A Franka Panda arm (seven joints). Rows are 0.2 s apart.
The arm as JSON. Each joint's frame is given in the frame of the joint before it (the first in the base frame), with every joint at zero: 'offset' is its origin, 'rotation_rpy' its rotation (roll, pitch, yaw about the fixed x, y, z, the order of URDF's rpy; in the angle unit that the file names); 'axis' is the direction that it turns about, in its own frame. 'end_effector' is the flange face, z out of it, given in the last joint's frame.
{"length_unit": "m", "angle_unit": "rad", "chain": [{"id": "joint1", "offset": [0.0, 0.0, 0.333], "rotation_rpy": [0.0, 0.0, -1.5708], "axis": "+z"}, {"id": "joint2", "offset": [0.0, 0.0, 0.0], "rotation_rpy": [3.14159, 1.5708, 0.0], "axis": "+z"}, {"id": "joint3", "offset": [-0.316, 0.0, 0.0], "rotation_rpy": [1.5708, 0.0, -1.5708], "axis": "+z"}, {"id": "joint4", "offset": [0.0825, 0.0, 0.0], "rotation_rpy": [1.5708, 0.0, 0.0], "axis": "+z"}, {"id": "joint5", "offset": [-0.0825, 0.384, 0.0], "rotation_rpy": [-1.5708, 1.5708, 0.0], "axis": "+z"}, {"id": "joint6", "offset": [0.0, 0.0, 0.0], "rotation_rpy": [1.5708, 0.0, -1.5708], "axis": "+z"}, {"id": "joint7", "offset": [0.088, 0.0, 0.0], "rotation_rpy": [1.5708, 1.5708, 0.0], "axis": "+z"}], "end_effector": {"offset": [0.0, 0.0, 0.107], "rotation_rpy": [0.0, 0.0, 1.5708]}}
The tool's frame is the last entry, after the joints.
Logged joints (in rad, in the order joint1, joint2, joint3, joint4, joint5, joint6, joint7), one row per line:
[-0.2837, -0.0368, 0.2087, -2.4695, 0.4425, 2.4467, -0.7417]
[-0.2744, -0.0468, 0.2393, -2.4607, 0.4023, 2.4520, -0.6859]
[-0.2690, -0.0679, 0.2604, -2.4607, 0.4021, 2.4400, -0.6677]
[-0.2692, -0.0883, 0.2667, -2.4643, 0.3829, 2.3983, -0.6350]
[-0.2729, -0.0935, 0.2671, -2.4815, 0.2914, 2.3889, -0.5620]
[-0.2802, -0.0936, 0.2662, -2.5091, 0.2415, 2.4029, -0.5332]
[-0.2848, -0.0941, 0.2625, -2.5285, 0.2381, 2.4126, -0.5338]
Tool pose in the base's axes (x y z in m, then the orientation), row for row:
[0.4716, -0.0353, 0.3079, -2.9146, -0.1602, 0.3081]
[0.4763, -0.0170, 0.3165, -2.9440, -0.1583, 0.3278]
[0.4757, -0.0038, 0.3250, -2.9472, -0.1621, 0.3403]
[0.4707, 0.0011, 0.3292, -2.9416, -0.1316, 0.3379]
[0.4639, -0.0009, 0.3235, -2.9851, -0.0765, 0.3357]
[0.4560, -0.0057, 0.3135, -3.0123, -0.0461, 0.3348]
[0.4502, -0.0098, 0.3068, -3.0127, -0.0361, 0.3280]
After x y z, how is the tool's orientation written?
As angles about the fixed x, y, z axes (roll, pitch, yaw), in radians.
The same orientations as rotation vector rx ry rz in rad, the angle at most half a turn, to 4 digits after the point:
[-2.8496, -0.4692, -0.1786]
[-2.8729, -0.4984, -0.1810]
[-2.8712, -0.5167, -0.1854]
[-2.8745, -0.5099, -0.1404]
[-2.9304, -0.5056, -0.0732]
[-2.9635, -0.5053, -0.0359]
[-2.9675, -0.4946, -0.0219]

